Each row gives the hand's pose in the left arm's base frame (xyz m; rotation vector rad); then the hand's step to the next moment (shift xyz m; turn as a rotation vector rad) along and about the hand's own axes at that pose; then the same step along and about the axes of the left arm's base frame.
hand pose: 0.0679 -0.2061 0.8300 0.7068 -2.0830 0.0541
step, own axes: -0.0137 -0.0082 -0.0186 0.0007 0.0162 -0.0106
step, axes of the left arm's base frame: 0.0239 0.0050 -0.0015 -0.0005 0.0163 0.0104
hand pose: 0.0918 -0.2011 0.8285 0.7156 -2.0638 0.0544
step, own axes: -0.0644 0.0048 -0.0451 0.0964 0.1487 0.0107
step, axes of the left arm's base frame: 0.0580 0.0478 -0.0235 -0.1229 0.0751 0.1038
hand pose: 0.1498 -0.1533 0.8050 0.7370 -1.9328 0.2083
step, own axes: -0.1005 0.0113 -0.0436 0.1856 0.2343 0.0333
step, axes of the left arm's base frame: 0.0567 0.0690 -0.0644 -0.2162 0.0974 0.1849
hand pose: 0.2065 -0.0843 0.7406 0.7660 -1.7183 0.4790
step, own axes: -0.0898 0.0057 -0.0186 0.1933 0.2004 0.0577
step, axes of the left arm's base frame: 0.0223 0.0385 -0.0804 -0.2104 0.0554 0.1831
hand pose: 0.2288 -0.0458 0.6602 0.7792 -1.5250 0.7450
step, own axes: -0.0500 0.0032 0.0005 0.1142 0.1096 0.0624
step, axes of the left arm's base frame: 0.0005 0.0044 -0.0499 -0.1331 0.0045 0.1059
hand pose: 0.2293 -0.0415 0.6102 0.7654 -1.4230 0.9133
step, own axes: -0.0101 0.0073 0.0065 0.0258 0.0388 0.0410
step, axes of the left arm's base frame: -0.0089 -0.0029 -0.0105 -0.0552 -0.0160 0.0235
